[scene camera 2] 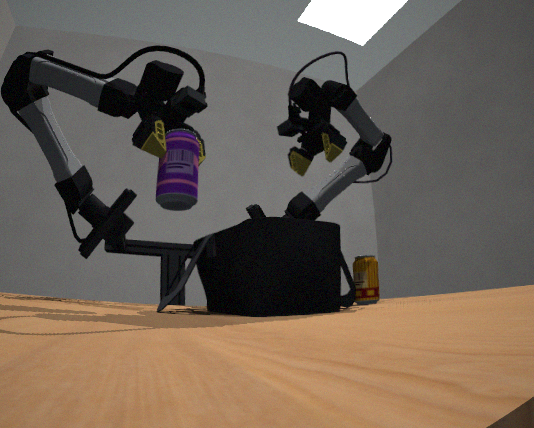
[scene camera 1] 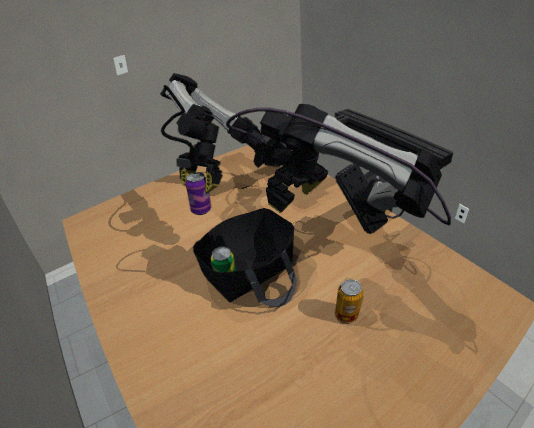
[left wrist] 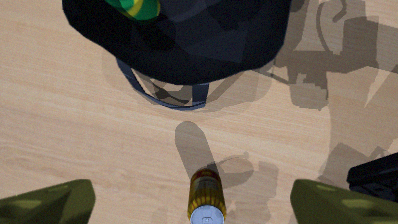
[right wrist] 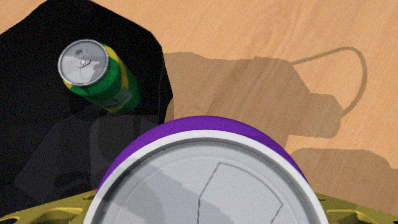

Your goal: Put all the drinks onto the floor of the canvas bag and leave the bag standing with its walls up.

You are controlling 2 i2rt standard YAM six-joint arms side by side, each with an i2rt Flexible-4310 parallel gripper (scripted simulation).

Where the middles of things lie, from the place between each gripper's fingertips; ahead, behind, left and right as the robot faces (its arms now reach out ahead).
Now: right hand 2 cm above the purple can [scene camera 2: 177,181]. From my right hand the other things lie so: orange can [scene camera 2: 365,268] (50 cm to the left, 18 cm below, 13 cm behind).
The orange can lies 40 mm behind my left hand [scene camera 1: 292,202], 170 mm to the left of it and 260 mm below it. Round my left hand: purple can: 90 mm ahead, 320 mm to the right, 100 mm below.
